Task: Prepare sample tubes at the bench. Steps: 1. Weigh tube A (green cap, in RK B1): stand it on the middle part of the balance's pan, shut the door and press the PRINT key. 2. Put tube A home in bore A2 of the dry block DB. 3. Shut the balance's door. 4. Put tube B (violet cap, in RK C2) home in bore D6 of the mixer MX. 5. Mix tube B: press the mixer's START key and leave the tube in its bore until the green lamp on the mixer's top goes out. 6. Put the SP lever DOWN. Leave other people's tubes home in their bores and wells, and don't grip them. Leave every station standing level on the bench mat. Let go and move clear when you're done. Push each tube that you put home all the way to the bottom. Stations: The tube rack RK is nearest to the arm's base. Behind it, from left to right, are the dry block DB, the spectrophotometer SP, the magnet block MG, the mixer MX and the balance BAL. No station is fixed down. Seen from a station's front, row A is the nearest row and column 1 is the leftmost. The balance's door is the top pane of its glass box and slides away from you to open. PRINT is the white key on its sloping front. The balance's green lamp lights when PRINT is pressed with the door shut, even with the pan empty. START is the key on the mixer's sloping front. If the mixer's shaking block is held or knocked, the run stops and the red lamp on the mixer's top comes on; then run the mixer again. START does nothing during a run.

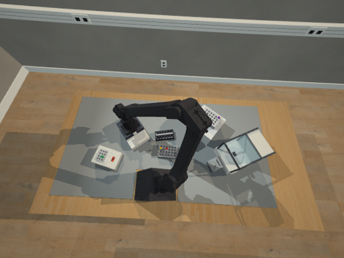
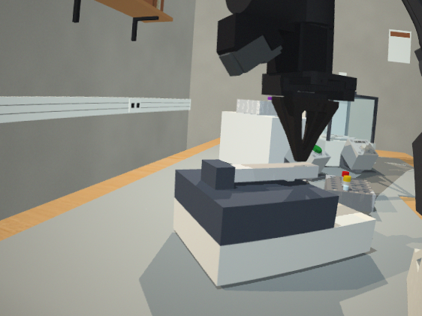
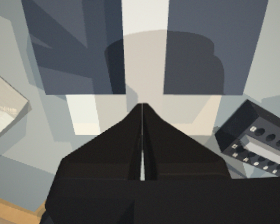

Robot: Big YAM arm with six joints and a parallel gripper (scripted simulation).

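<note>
Now: hand 30 mm short of the SP lever, 20 mm to the right of it and 20 mm above it. From my hand the other things lie so: dry block 140 mm behind, 180 mm to the left, 80 mm below; then rack RK 130 mm behind, 210 mm to the right, 90 mm below; then magnet block 20 mm behind, 200 mm to the right, 90 mm below.
</note>
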